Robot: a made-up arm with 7 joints. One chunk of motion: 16 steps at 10 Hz.
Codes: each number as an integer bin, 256 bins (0 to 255) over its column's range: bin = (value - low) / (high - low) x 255, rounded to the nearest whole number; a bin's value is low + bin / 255 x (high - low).
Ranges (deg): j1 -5..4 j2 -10..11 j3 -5..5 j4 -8..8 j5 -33..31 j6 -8..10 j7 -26..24
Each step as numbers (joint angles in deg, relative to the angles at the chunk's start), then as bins.
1 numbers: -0.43 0.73 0.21 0.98 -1.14 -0.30 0.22
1 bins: 129 130 133 143 127 109 134
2 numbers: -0.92 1.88 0.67 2.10 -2.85 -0.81 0.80
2 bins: 116 144 145 161 120 102 137
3 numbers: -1.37 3.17 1.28 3.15 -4.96 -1.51 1.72
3 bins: 103 160 160 178 112 92 141
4 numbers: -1.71 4.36 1.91 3.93 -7.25 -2.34 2.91
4 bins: 93 174 176 190 103 80 147
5 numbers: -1.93 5.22 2.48 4.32 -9.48 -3.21 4.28
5 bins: 87 185 191 196 94 68 154
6 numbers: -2.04 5.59 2.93 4.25 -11.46 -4.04 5.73
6 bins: 84 189 202 195 86 56 162
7 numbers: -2.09 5.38 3.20 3.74 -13.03 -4.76 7.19
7 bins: 82 187 209 187 80 46 169
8 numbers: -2.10 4.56 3.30 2.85 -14.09 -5.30 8.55
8 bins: 82 177 212 173 75 38 176
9 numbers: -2.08 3.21 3.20 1.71 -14.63 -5.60 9.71
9 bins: 83 160 209 155 73 34 182
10 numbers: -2.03 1.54 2.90 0.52 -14.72 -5.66 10.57
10 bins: 84 140 201 136 73 33 187
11 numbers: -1.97 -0.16 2.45 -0.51 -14.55 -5.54 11.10
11 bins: 86 119 190 119 74 35 189
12 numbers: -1.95 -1.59 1.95 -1.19 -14.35 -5.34 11.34
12 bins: 86 102 177 109 74 38 190
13 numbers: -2.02 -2.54 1.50 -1.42 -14.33 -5.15 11.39
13 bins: 84 91 166 105 74 40 191
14 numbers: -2.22 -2.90 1.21 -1.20 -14.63 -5.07 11.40
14 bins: 79 86 158 108 73 42 191
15 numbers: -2.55 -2.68 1.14 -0.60 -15.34 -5.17 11.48
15 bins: 69 89 157 118 70 40 191
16 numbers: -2.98 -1.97 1.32 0.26 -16.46 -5.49 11.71
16 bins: 57 98 161 132 66 36 192
